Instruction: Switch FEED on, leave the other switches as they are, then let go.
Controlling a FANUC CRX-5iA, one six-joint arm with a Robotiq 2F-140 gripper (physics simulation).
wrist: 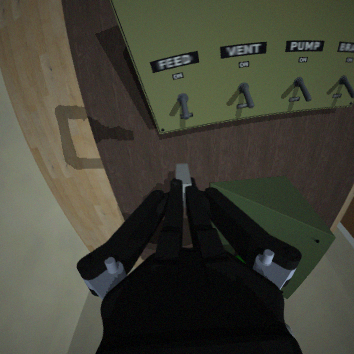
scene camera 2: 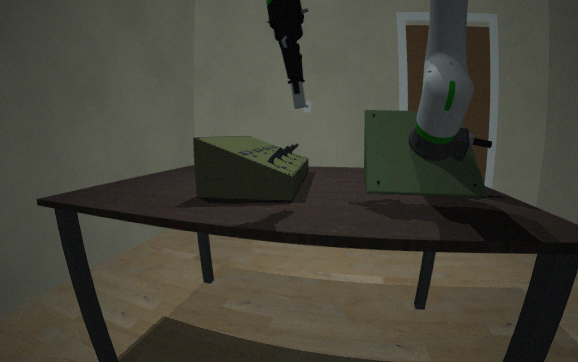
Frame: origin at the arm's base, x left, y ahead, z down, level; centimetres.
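Where they show: gripper, fingertip midpoint: (wrist: 181, 172) (scene camera 2: 300, 107); arm's base at its link origin: (scene camera 2: 430, 143).
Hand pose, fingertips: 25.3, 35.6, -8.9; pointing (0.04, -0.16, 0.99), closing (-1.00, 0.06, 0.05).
Things, the pixels of their top centre, and the offset from my fingertips, as dx, dy, dz. "spot": a spot on its surface instead. Level surfaces: height alone.
- FEED lever at its top centre: (wrist: 184, 109) +0.0, +7.0, +10.2
- VENT lever at its top centre: (wrist: 251, 97) -11.7, +9.8, +10.2
- PUMP lever at its top centre: (wrist: 310, 91) -23.4, +12.6, +10.2
- BRAKE lever at a spot on its surface: (wrist: 347, 86) spot: -34.5, +15.6, +12.1
- dark table at its surface level: dz +23.0
A green sloped switch box (scene camera 2: 240, 175) (wrist: 200, 30) stands on the table, with FEED, VENT, PUMP and a partly cut-off BRAKE label. In the wrist view the FEED lever (wrist: 184, 106) is at the left end and points down toward its lower mark, away from ON. The VENT lever (wrist: 247, 96), PUMP lever (wrist: 303, 89) and BRAKE lever (wrist: 347, 86) point down too. My gripper (scene camera 2: 299, 104) (wrist: 181, 172) is shut with nothing between its fingers. It hangs above and to the right of the box in the scene view, apart from the levers.
A green wedge-shaped block (scene camera 2: 392, 150) (wrist: 275, 215) stands on the dark table (scene camera 2: 135, 195) (wrist: 280, 155), beside the switch box. The grey arm (scene camera 2: 445, 100) comes down in front of the block. A brown door (scene camera 2: 417, 65) is in the wall behind.
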